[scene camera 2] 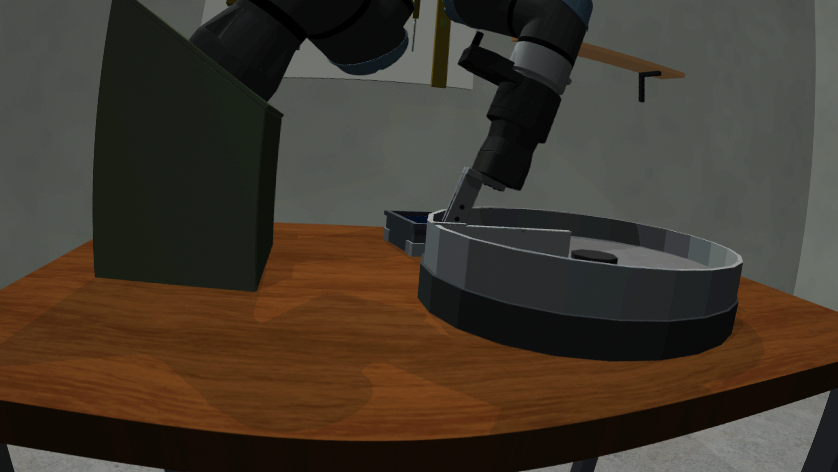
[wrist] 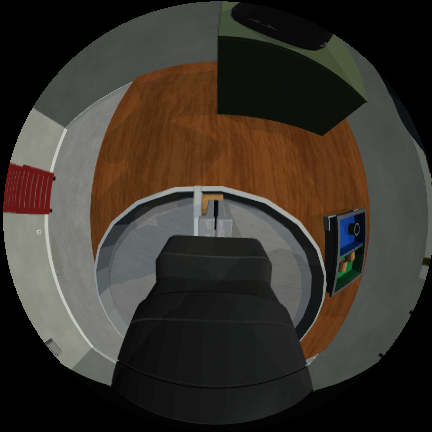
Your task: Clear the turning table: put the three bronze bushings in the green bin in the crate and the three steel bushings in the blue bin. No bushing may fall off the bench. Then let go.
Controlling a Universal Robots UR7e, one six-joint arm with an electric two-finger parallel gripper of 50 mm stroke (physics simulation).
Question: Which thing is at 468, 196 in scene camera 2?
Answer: My gripper.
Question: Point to a turning table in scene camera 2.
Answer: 579, 286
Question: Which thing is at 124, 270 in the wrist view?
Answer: A turning table.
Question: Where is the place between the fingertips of my gripper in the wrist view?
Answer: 215, 208
